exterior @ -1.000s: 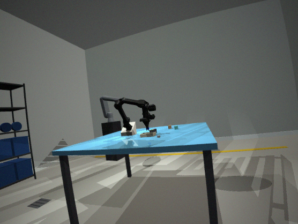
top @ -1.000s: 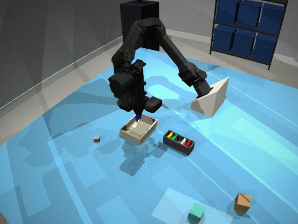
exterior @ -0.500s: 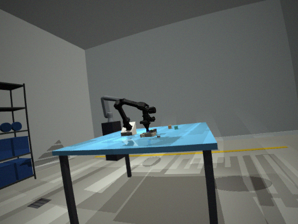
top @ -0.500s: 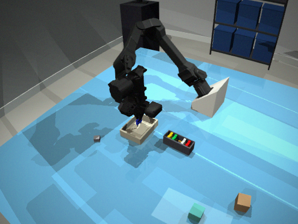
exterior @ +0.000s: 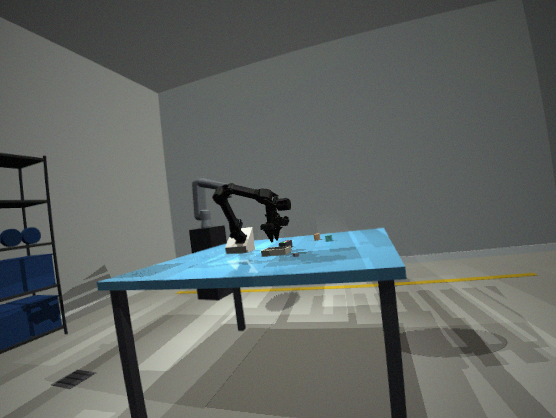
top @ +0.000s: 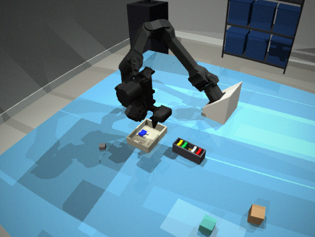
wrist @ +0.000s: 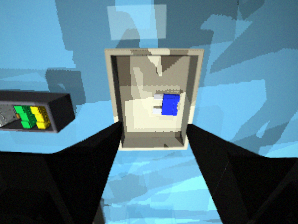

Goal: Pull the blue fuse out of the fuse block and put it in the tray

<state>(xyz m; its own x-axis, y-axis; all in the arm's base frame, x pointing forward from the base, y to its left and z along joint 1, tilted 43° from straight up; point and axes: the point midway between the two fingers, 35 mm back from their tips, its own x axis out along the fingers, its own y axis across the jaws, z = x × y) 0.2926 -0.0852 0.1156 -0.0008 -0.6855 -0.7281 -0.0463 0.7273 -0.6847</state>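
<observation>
My gripper tip is now 50 mm above the blue fuse and 20 mm to the left of it. Also, from my gripper tip: cream tray: 60 mm below; green fuse: 160 mm to the left, 40 mm below, 20 mm behind; yellow fuse: 140 mm to the left, 40 mm below, 20 mm behind.
</observation>
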